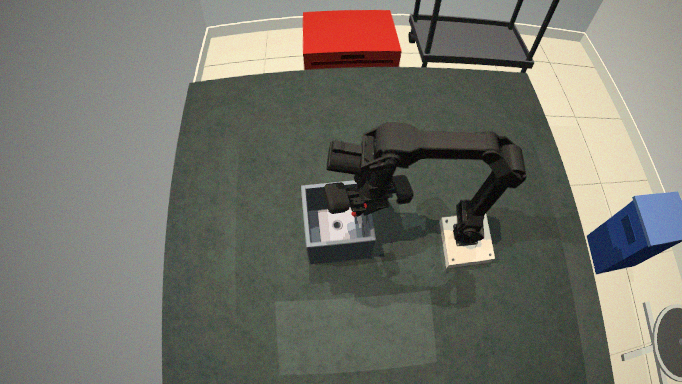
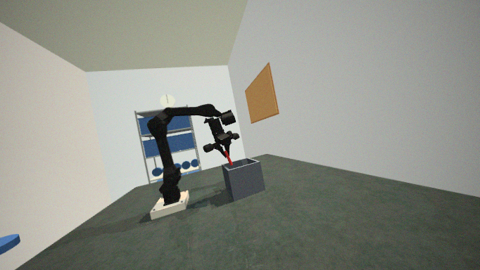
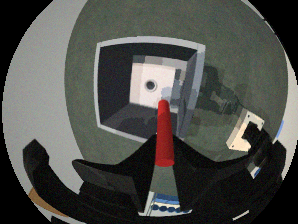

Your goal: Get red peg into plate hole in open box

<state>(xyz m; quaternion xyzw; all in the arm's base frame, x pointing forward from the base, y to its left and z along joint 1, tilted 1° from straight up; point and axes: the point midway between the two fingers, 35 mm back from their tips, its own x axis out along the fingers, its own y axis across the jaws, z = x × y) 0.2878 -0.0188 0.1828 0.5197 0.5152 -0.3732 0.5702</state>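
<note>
My gripper tip is now 130 mm above the light grey plate, 50 mm short of it and 30 mm to the left of it. From my gripper tip the other things lie so: red peg (10 mm to the right).
</note>
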